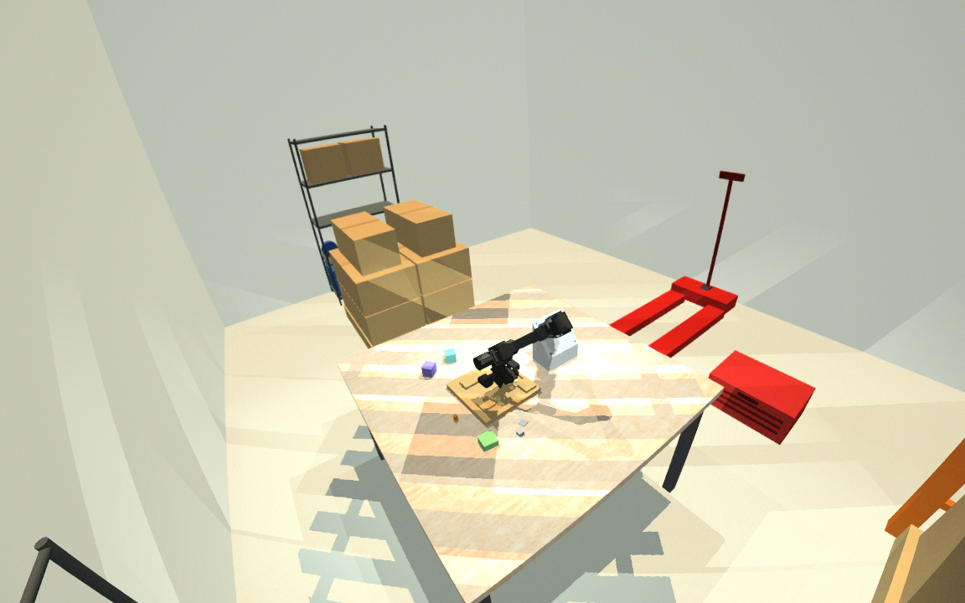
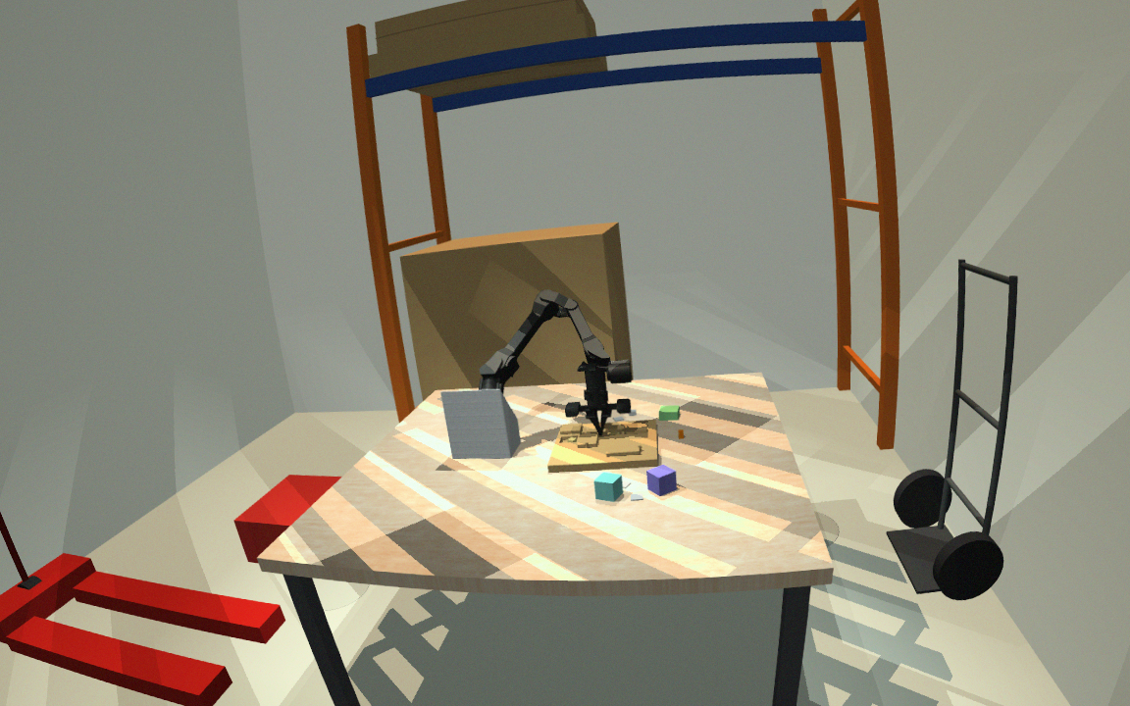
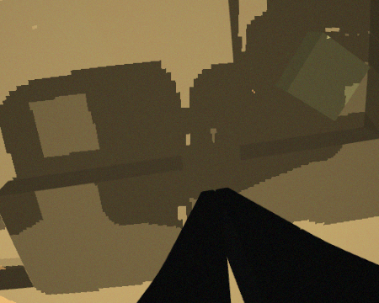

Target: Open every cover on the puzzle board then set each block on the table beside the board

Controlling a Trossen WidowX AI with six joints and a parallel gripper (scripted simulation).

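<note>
My gripper tip is 3 cm to the left of the wooden puzzle board and 1 cm above it. From my gripper tip the other things lie so: tiny orange piece 23 cm ahead, 2 cm to the left, 2 cm below; then small grey piece 7 cm ahead, 23 cm to the left, 2 cm below; then green block 19 cm ahead, 19 cm to the left, 1 cm below.
</note>
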